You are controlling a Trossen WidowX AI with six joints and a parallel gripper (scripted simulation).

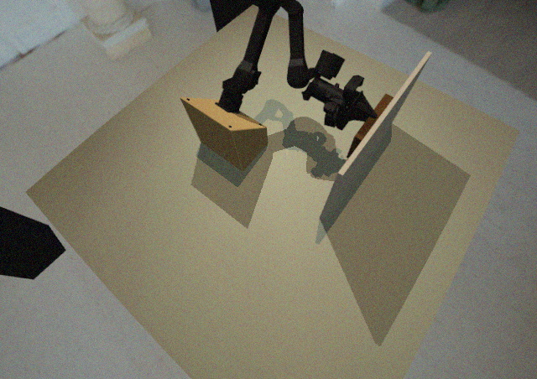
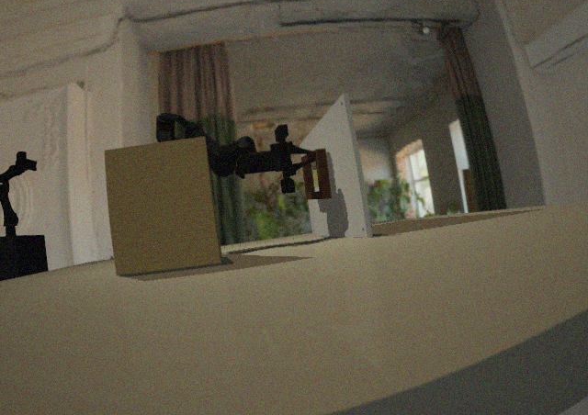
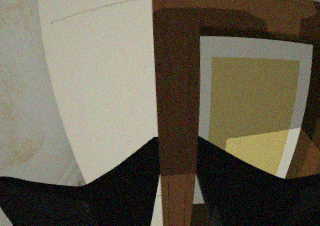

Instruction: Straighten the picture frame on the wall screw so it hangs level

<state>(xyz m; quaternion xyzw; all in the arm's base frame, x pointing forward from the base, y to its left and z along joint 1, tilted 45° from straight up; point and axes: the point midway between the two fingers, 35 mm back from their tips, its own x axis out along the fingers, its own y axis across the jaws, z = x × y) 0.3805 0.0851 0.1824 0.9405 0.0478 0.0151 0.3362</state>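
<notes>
My gripper tip is 1 cm to the right of the brown picture frame and 5 cm above it. From my gripper tip the other things lie so: white wall panel: 2 cm ahead, 1 cm to the right, 7 cm below.
</notes>
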